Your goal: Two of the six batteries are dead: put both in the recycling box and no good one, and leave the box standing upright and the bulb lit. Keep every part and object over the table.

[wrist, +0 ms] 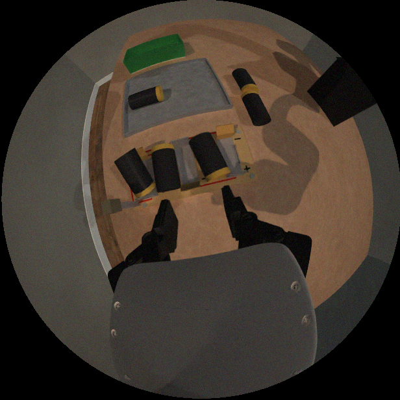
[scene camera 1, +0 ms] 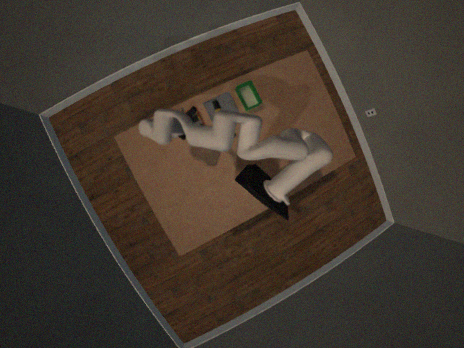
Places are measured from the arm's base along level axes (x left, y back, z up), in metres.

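Pixels of known places: arm's base, origin of its link: [scene camera 1: 272,191].
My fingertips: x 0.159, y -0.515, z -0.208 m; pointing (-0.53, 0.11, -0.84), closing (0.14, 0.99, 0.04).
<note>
For each thing: its middle in the pictures, then the offset to it from my fingertips. "*": a spot on its surface instead. Level surfaces: height alone.
- green recycling box, a spot on its surface: [scene camera 1: 253,107] * dx -0.404, dy +0.101, dz -0.049 m
- grey tray, middle of its body: [scene camera 1: 223,111] dx -0.237, dy +0.021, dz -0.074 m
- black battery with a yellow end, middle of its body: [scene camera 1: 216,106] dx -0.218, dy -0.027, dz -0.060 m
- tabletop, height of its surface: dz -0.080 m
The green recycling box [scene camera 1: 253,107] [wrist: 155,54] stands upright past the grey tray [scene camera 1: 229,100] [wrist: 192,92]. One black battery with a yellow end [scene camera 1: 217,105] [wrist: 145,98] lies on the tray. In the wrist view, two batteries [wrist: 242,78] [wrist: 257,111] lie end to end right of the tray. Three more, a left one [wrist: 133,171], a middle one [wrist: 166,170] and a right one [wrist: 207,152], are at the holder [wrist: 243,150]; the left and right ones lie slanted. My gripper [wrist: 197,204] is open and empty, its fingertips at the holder's near side. I cannot identify a lit bulb.
A small blurred fitting [wrist: 111,206] sits at the holder's left end. An orange block [wrist: 225,131] is at its far right corner. My arm [scene camera 1: 210,137] crosses above the tabletop [scene camera 1: 185,200] and partly covers the holder. A dark block [wrist: 345,92] stands at the right.
</note>
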